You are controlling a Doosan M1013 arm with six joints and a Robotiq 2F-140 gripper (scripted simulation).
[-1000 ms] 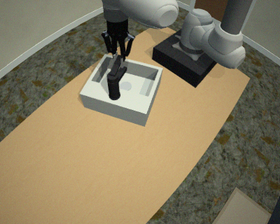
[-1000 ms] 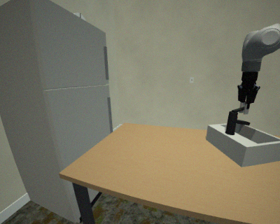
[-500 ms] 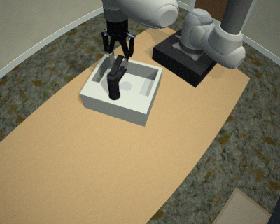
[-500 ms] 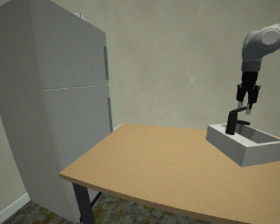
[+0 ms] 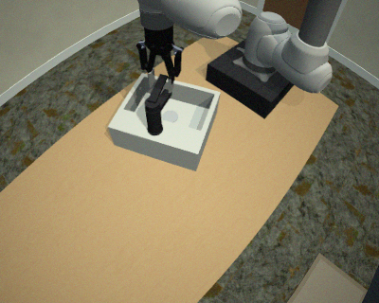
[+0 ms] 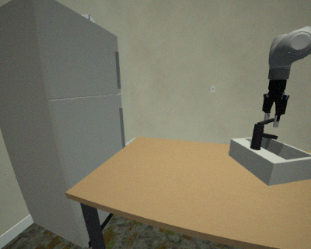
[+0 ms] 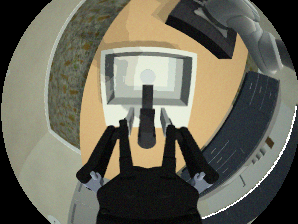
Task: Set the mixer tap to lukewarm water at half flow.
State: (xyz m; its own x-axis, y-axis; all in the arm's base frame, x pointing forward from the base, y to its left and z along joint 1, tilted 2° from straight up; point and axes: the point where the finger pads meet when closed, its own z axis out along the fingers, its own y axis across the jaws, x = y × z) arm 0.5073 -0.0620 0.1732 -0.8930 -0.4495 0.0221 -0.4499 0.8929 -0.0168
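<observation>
The lever is 2 cm ahead of my hand, 1 cm to the left of it and 1 cm below it. The rest, counted from my hand: white sink basin 25 cm below, 4 cm behind, 2 cm to the right; black mixer tap 6 cm below, 5 cm ahead, 2 cm to the left.
</observation>
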